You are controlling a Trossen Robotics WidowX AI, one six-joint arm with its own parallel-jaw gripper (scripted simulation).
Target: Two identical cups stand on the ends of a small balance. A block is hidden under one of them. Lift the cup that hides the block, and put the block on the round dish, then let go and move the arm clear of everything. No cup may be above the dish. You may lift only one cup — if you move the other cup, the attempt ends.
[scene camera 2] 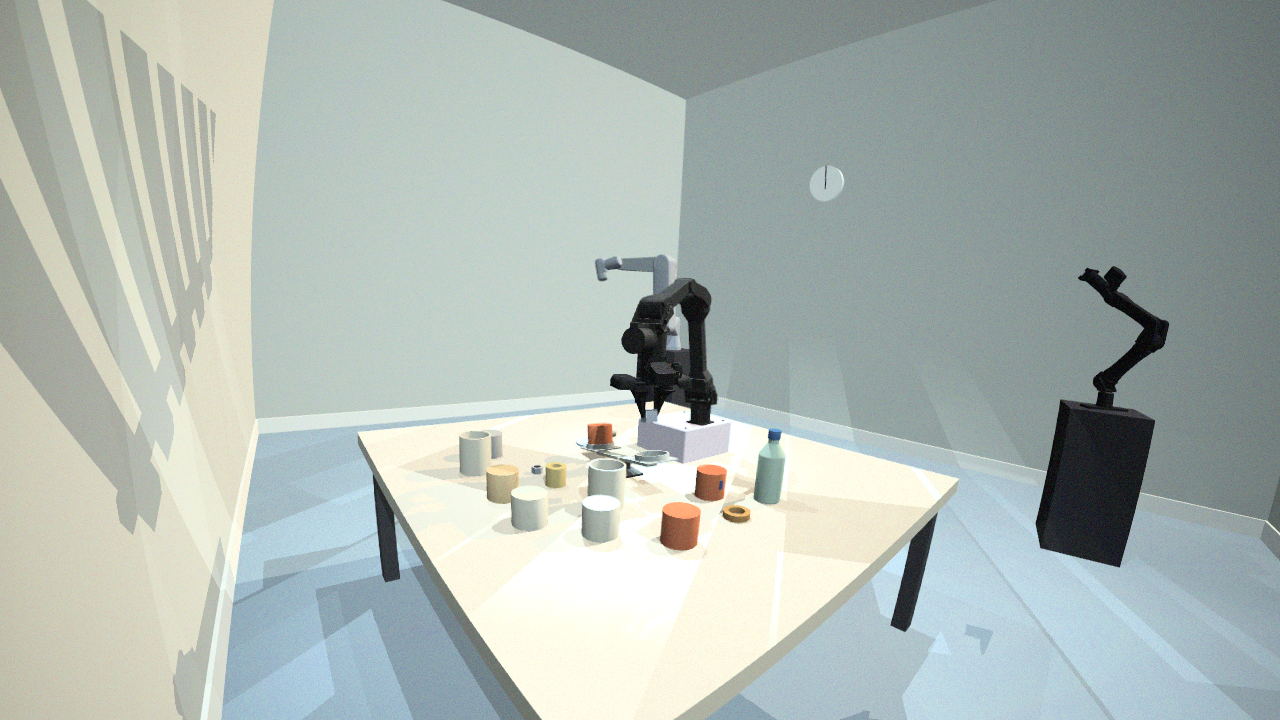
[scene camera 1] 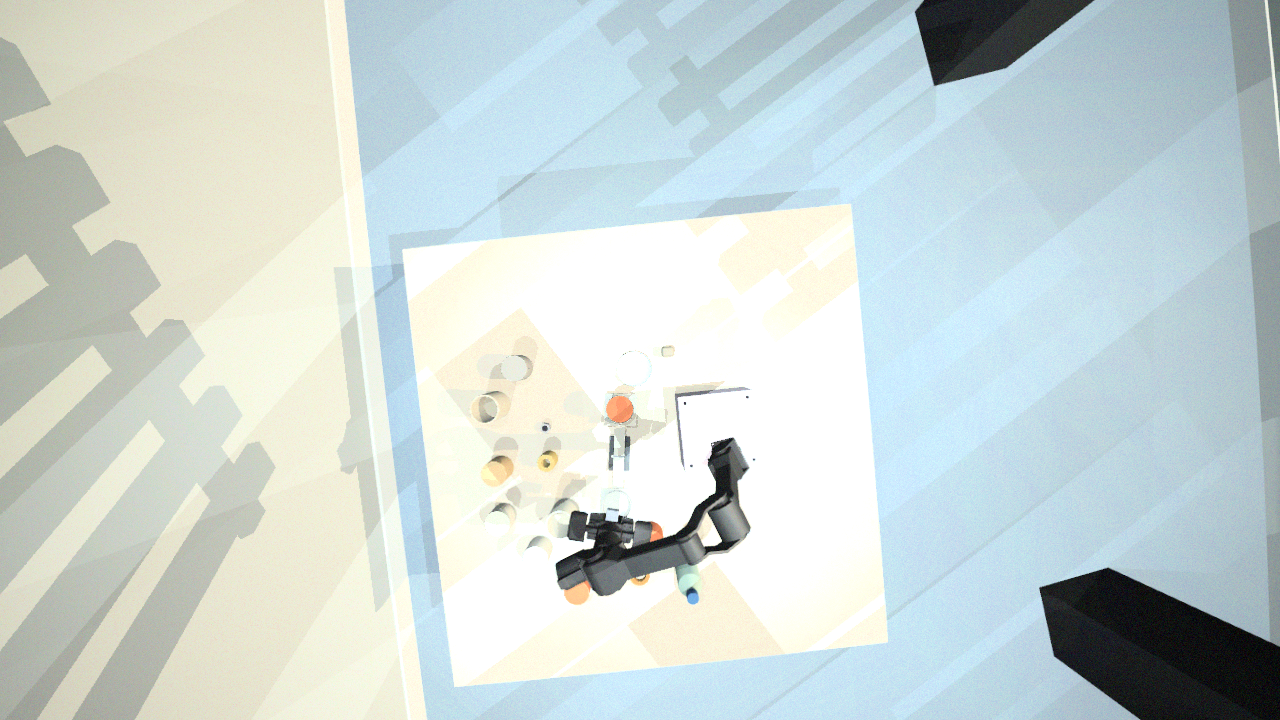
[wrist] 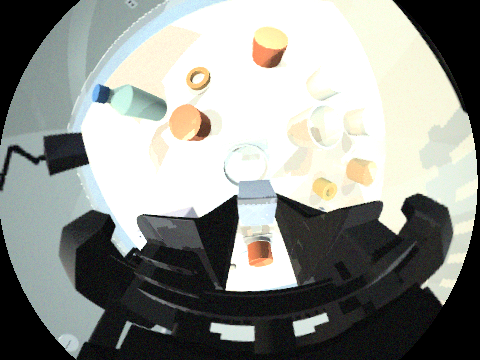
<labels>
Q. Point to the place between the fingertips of my gripper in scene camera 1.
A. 612, 515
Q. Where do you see a balance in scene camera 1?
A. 616, 497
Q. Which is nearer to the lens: the bottle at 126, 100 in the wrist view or the pale grey-blue block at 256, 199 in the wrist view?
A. The pale grey-blue block.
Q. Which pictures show my gripper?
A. Scene camera 2, scene camera 1 and the wrist view: all of them.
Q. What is my gripper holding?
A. A pale grey-blue block.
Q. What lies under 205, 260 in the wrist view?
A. My gripper.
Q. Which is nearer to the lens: the balance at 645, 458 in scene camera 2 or the orange cup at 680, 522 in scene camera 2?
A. The orange cup.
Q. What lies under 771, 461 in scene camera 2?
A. A bottle.
</labels>
